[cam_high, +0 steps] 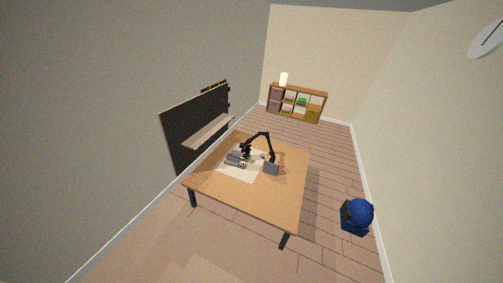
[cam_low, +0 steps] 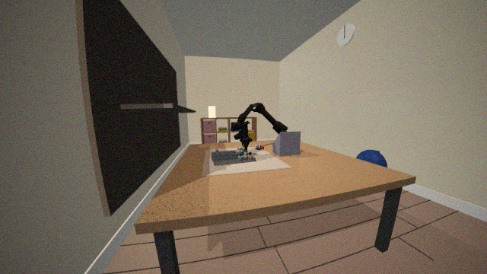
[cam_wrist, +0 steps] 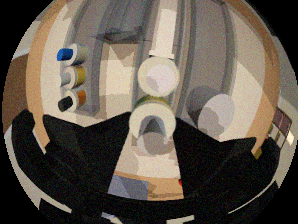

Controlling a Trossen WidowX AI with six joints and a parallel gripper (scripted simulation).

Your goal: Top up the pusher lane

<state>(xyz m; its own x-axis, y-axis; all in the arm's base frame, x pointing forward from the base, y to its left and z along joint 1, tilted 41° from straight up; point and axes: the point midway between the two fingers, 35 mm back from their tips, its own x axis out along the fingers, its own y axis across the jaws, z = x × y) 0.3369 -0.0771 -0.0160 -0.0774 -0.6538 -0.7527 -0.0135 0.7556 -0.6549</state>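
Now: the grey lane rack 15 cm ahead of my gripper tip, 2 cm to the left of it and 4 cm below it.
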